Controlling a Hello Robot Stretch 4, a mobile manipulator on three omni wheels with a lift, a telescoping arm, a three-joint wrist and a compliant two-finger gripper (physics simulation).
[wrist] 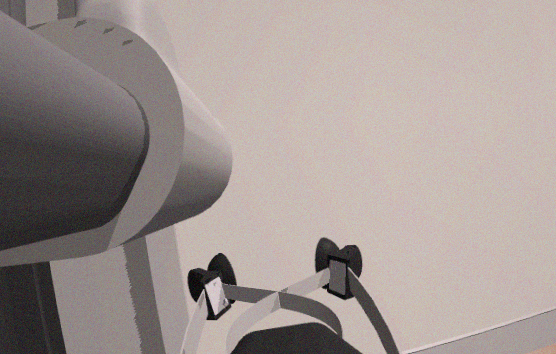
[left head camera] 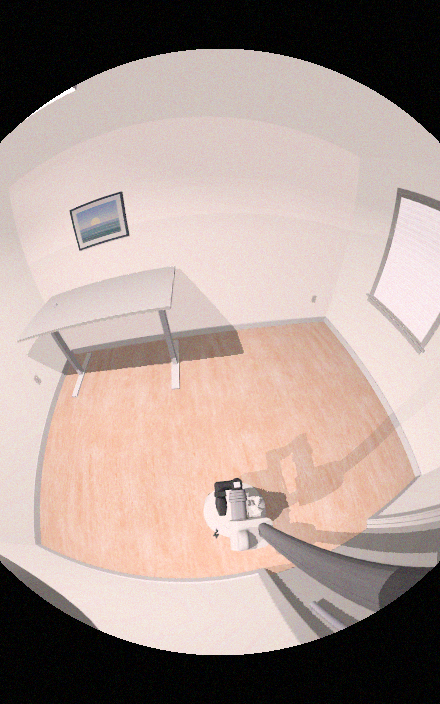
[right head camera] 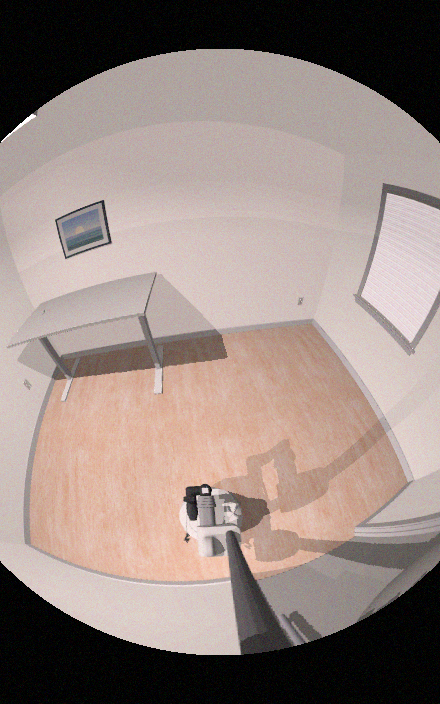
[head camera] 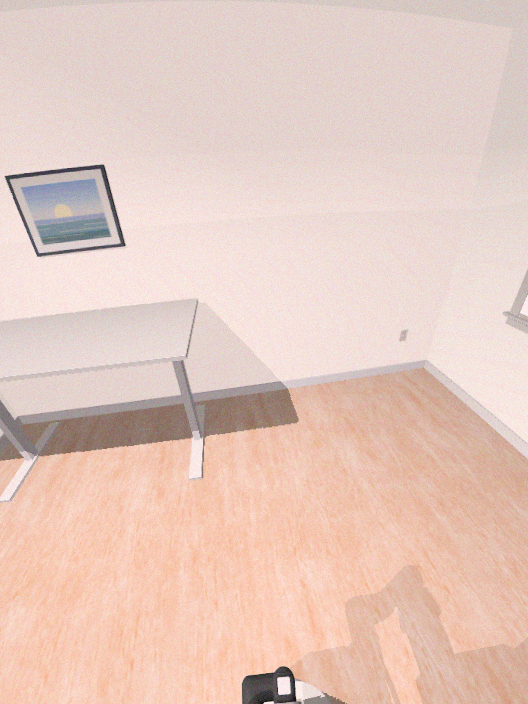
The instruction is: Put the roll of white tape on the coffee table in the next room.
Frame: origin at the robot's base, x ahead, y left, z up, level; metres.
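Seen in the pictures: gripper, fingertip midpoint: (wrist: 274,265) (left head camera: 224,537) (right head camera: 195,542).
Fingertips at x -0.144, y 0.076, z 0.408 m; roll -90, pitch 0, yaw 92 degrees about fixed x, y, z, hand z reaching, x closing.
A point is followed by its place in that frame.
My gripper (wrist: 274,265) @(x -0.144, y 0.076, z 0.408 m) shows in the wrist view with its two fingertips apart and bare wall visible between them; it is open and empty. The roll of white tape and the coffee table do not show in any view. A tall grey-white table (head camera: 102,340) @(x 1.308, y 0.813, z 0.923 m) (left head camera: 119,294) @(x 1.356, y 0.785, z 0.923 m) (right head camera: 98,305) @(x 1.292, y 0.771, z 0.923 m) with metal legs stands against the far wall, at the left. A tiny dark speck on its top is too small to identify.
A framed picture (head camera: 68,213) @(x 1.819, y 1.070, z 1.517 m) (left head camera: 99,221) @(x 1.821, y 1.054, z 1.512 m) (right head camera: 83,229) @(x 1.821, y 1.047, z 1.516 m) hangs above the table. A window (left head camera: 409,264) @(x 1.233, y -1.730, z 1.361 m) (right head camera: 402,264) @(x 1.170, y -1.737, z 1.368 m) is in the right wall. A door handle (left head camera: 326,615) (right head camera: 293,629) shows at the lower right. The robot's shadow falls on the floor (head camera: 255,540) @(x 0.736, y 0.094, z -0.027 m).
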